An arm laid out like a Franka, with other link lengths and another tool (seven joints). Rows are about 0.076 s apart.
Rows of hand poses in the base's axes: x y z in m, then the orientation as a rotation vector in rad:
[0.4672, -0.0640, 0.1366, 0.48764, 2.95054, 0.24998]
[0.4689, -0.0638, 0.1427, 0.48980, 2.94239, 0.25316]
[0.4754, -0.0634, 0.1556, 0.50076, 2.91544, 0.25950]
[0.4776, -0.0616, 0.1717, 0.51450, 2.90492, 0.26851]
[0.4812, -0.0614, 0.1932, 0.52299, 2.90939, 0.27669]
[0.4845, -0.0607, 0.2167, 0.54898, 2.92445, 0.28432]
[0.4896, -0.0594, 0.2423, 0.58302, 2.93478, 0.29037]
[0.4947, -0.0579, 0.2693, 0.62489, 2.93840, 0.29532]
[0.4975, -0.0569, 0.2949, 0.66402, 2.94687, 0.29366]
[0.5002, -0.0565, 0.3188, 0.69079, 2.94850, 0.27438]
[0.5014, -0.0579, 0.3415, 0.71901, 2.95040, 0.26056]
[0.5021, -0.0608, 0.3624, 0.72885, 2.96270, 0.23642]
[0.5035, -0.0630, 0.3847, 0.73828, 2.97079, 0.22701]
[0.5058, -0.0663, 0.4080, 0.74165, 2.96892, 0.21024]
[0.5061, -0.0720, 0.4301, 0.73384, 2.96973, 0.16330]
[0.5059, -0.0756, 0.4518, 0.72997, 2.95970, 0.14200]
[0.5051, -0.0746, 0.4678, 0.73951, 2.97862, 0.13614]
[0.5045, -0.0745, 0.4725, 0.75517, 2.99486, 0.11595]
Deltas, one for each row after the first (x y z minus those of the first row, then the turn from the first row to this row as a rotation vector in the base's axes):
[0.0017, 0.0002, 0.0061, 0.00149, -0.00753, -0.00273]
[0.0082, 0.0006, 0.0190, 0.00396, -0.03147, -0.01450]
[0.0104, 0.0024, 0.0351, 0.01005, -0.03890, -0.02488]
[0.0140, 0.0026, 0.0566, 0.01658, -0.03290, -0.02903]
[0.0173, 0.0033, 0.0801, 0.02495, -0.01270, -0.04230]
[0.0224, 0.0046, 0.1057, 0.03242, 0.00505, -0.06150]
[0.0275, 0.0061, 0.1327, 0.03919, 0.01862, -0.08685]
[0.0303, 0.0071, 0.1583, 0.04184, 0.03672, -0.10957]
[0.0330, 0.0075, 0.1822, 0.03139, 0.04571, -0.12692]
[0.0342, 0.0061, 0.2049, 0.02476, 0.05552, -0.14469]
[0.0349, 0.0032, 0.2258, 0.01091, 0.07068, -0.14928]
[0.0363, 0.0010, 0.2481, 0.00634, 0.08133, -0.15372]
[0.0386, -0.0023, 0.2714, -0.00448, 0.08115, -0.15713]
[0.0389, -0.0080, 0.2935, -0.03559, 0.08204, -0.15471]
[0.0387, -0.0116, 0.3152, -0.05090, 0.07271, -0.15578]
[0.0379, -0.0106, 0.3312, -0.05171, 0.09372, -0.15755]
[0.0373, -0.0105, 0.3359, -0.06145, 0.11489, -0.16434]

